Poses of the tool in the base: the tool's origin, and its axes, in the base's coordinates. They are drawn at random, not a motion.
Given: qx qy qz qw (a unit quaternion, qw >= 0); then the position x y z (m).
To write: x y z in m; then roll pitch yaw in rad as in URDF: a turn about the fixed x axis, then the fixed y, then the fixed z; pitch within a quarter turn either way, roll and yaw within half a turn. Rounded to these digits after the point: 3 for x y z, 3 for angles.
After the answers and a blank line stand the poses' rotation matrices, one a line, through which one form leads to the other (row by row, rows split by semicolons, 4 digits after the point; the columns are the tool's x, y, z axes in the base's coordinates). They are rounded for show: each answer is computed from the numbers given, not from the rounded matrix.
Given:
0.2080, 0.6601, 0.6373, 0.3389, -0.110, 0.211, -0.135
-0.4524, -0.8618, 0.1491, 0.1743, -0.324, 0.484, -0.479
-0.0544, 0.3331, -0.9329, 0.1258, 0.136, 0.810, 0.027
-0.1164, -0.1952, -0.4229, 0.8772, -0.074, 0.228, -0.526
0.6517, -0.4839, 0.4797, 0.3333, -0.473, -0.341, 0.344
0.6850, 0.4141, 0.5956, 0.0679, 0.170, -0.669, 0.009
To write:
-0.110, 0.211, -0.135, 1.528, 0.183, 2.340
-0.324, 0.484, -0.479, -2.708, -0.166, 2.138
0.136, 0.810, 0.027, -0.688, -0.018, -2.867
-0.074, 0.228, -0.526, -0.044, -0.457, -0.888
-0.473, -0.341, 0.344, -3.048, -1.246, -1.345
0.170, -0.669, 0.009, 2.018, -0.863, 1.651

-0.6838 -0.1574 0.7125; 0.7066 0.1012 0.7004; -0.1823 0.9823 0.0420
-0.5299 0.7278 -0.4353; 0.8318 0.5462 -0.0993; 0.1655 -0.4147 -0.8948
-0.9624 0.1985 0.1853; -0.2709 -0.7464 -0.6078; 0.0177 -0.6352 0.7722
0.5661 0.7874 -0.2440; -0.6965 0.6152 0.3693; 0.4409 -0.0391 0.8967
0.0715 -0.9504 0.3027; -0.3109 -0.3096 -0.8986; 0.9477 -0.0298 -0.3176
-0.0524 0.4864 0.8722; 0.6482 -0.6478 0.4002; 0.7597 0.5863 -0.2813

